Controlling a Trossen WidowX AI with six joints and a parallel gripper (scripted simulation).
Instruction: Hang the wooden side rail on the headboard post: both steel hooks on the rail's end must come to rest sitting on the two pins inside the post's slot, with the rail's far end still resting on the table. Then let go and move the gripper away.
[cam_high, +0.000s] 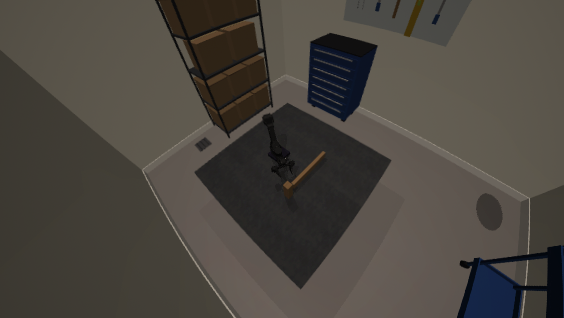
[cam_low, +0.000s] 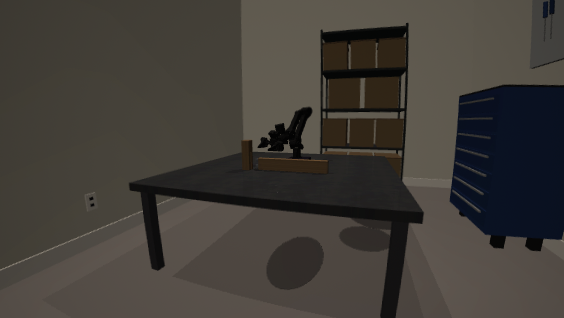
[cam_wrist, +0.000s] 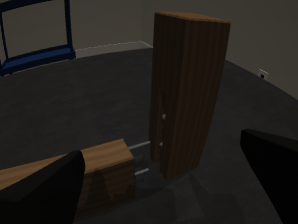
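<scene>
The headboard post is 9 cm ahead of my gripper tip, 5 cm to the right of it and 3 cm below it.
</scene>
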